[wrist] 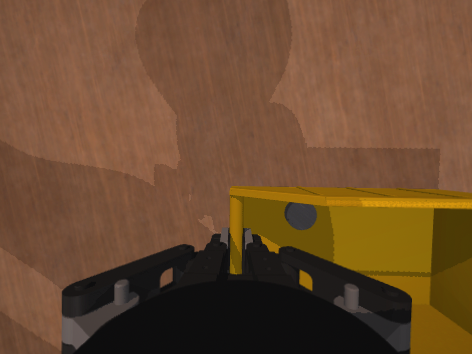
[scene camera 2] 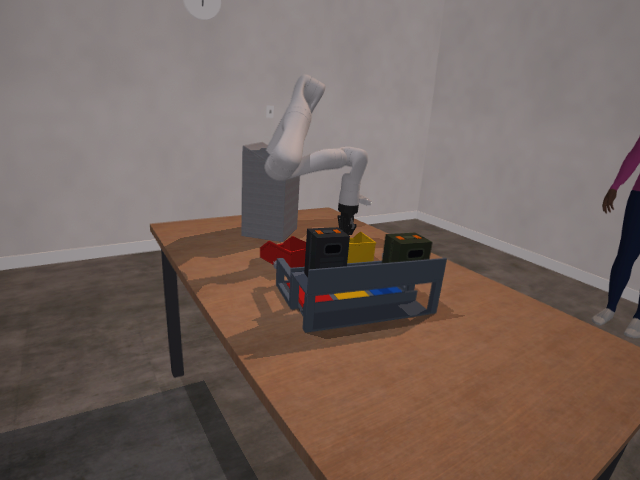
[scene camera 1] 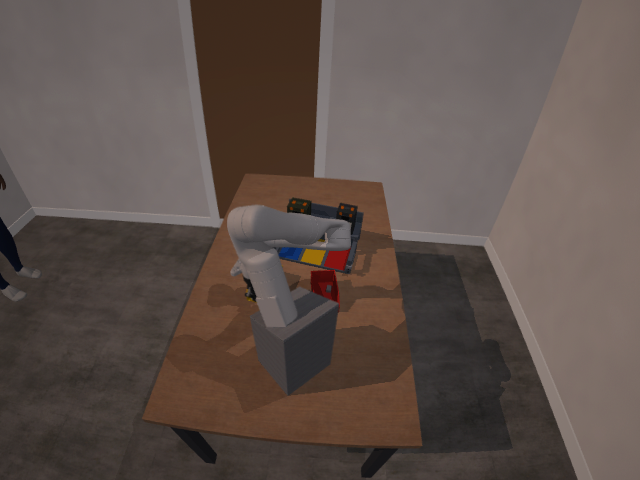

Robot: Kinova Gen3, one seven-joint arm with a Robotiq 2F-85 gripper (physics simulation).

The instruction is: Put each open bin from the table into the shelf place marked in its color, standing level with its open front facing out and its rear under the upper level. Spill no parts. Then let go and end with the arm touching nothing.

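Places are measured from the arm's base along level axes (x right, y ahead, z up), in metres.
Pixels of known places: gripper, fingertip midpoint: (wrist: 236, 239); arm's base, link origin: (scene camera 1: 282, 317).
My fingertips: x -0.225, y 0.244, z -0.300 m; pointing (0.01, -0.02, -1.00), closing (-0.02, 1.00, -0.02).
Note:
Ahead of a thing's pixels: the offset from my fingertips to its top centre. "pt": to the spot under its first point.
A yellow bin {pt dy +0.166, dx +0.009, dz +0.034 m} (scene camera 2: 360, 250) (wrist: 382, 240) stands on the table behind the shelf in scene view 2. A grey round part {dy +0.052, dx -0.022, dz -0.001 m} (wrist: 300, 215) shows inside it. In scene view 1 the arm mostly hides this bin. My gripper (scene camera 2: 348, 230) (wrist: 236, 239) points down and is shut on one yellow wall, with a finger on each side. A red bin {pt dy +0.156, dx +0.240, dz -0.011 m} (scene camera 1: 322, 289) (scene camera 2: 294, 254) stands on the table near the arm's base, with a grey part {dy +0.163, dx +0.266, dz +0.004 m} (scene camera 1: 328, 288) inside. The shelf {pt dy +0.548, dx +0.145, dz +0.124 m} (scene camera 2: 377, 273) has red {pt dy +0.355, dx +0.254, dz -0.007 m} (scene camera 1: 337, 259) (scene camera 2: 323, 298), yellow {pt dy +0.337, dx +0.140, dz -0.008 m} (scene camera 1: 313, 256) (scene camera 2: 351, 295) and blue {pt dy +0.325, dx +0.028, dz -0.008 m} (scene camera 1: 290, 252) (scene camera 2: 385, 291) places.
A black box {dy +0.474, dx +0.251, dz +0.210 m} (scene camera 1: 346, 210) (scene camera 2: 327, 253) and a dark green box {dy +0.468, dx +0.020, dz +0.185 m} (scene camera 1: 299, 205) (scene camera 2: 406, 248) with orange marks stand on the shelf's upper level. The grey pedestal (scene camera 1: 310, 351) (scene camera 2: 268, 201) carries the arm close to the red bin. The forearm passes over part of the shelf in scene view 1.

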